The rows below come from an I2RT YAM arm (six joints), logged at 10 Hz.
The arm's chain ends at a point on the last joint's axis. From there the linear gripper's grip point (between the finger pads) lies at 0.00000 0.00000 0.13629 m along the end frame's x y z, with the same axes.
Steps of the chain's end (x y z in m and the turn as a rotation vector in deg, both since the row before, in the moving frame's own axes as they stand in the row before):
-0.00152, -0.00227, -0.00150, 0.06, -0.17, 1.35
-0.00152, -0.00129, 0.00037, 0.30, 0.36, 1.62
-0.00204, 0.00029, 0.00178, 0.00, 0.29, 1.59
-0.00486, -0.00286, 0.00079, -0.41, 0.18, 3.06
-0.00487, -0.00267, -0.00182, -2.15, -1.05, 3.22
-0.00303, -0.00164, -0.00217, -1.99, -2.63, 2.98
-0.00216, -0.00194, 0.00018, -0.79, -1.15, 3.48
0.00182, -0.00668, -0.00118, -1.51, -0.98, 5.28
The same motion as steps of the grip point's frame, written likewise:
-0.00192, -0.00242, -0.00150, 0.06, -0.17, 1.35
-0.00065, -0.00199, 0.00037, 0.30, 0.36, 1.62
-0.00135, 0.00030, 0.00178, 0.00, 0.29, 1.59
-0.00446, -0.00187, 0.00079, -0.41, 0.18, 3.06
-0.00751, 0.00237, -0.00194, -2.15, -1.05, 3.22
-0.00940, 0.00293, -0.00240, -1.99, -2.63, 2.98
-0.00495, -0.00015, 0.00014, -0.79, -1.15, 3.48
-0.00067, -0.00320, -0.00125, -1.51, -0.98, 5.28

